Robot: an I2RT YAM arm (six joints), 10 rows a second.
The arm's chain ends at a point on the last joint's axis. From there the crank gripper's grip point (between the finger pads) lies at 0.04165 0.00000 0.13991 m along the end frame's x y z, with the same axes.
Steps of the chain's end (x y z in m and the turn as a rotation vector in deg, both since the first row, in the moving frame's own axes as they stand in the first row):
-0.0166 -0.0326 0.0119 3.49 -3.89 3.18
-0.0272 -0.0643 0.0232 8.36 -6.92 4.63
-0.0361 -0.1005 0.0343 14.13 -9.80 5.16
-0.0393 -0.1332 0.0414 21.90 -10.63 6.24
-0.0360 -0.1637 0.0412 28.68 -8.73 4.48
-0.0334 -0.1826 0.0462 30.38 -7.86 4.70
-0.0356 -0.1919 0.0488 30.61 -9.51 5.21
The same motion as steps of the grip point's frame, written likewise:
-0.0260 -0.0391 0.0142 3.49 -3.89 3.18
-0.0436 -0.0823 0.0259 8.36 -6.92 4.63
-0.0589 -0.1327 0.0355 14.13 -9.80 5.16
-0.0625 -0.1834 0.0373 21.90 -10.63 6.24
-0.0543 -0.2298 0.0293 28.68 -8.73 4.48
-0.0492 -0.2520 0.0321 30.38 -7.86 4.70
-0.0550 -0.2619 0.0350 30.61 -9.51 5.21

